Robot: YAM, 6 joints.
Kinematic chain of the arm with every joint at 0, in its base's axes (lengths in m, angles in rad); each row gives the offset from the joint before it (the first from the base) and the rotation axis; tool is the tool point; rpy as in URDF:
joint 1: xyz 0 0 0.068 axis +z
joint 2: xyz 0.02 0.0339 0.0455 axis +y
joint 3: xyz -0.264 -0.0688 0 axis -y
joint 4: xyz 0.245 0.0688 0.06 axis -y
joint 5: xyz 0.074 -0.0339 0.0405 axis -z
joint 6: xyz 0.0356 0 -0.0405 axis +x
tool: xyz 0 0 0 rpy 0 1.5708 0
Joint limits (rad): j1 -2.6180..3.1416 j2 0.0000..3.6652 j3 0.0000..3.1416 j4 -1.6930..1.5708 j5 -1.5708..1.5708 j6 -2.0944..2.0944
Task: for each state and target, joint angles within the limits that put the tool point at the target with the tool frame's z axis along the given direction. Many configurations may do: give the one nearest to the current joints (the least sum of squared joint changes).
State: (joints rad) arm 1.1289 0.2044 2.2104 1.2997 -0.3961 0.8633
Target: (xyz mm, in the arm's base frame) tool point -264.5 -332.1 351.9 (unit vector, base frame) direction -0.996 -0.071 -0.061
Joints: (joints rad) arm 0.9634 0.0373 1.7070 1.5690 -0.8900 0.8633
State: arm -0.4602 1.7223 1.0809 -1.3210 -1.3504 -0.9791
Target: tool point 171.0 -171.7 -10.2 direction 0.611 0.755 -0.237
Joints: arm -0.9263 2.4157 0.9410 -0.8804 -1.2293 -0.9791
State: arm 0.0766 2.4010 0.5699 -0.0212 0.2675 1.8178
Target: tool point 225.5 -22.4 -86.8 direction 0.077 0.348 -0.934
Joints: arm -0.1549 2.4949 0.6561 0.2919 -0.3638 1.8178
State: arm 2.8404 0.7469 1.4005 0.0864 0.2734 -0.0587
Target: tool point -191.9 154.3 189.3 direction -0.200 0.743 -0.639
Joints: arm 2.5363 1.2741 0.6287 -0.1822 0.5203 -0.0587
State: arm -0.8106 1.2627 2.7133 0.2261 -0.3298 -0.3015
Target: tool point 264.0 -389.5 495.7 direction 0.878 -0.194 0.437
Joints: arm -1.0243 2.1048 2.2587 0.4585 -0.7069 -0.3015
